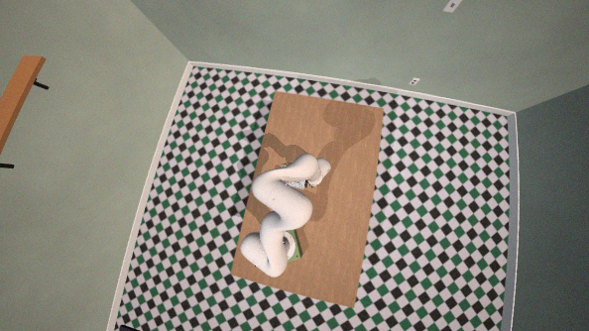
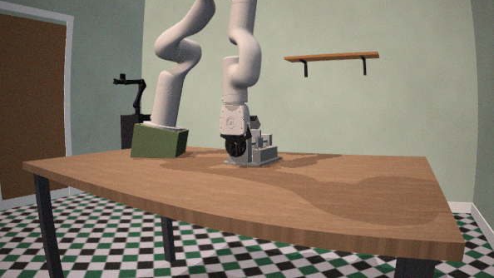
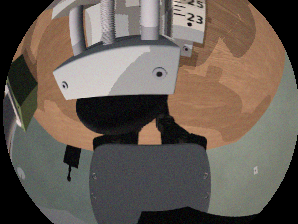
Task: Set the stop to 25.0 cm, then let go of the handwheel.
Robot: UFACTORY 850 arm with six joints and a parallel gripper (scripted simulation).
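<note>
The handwheel is 20 mm to the left of my hand.
</note>
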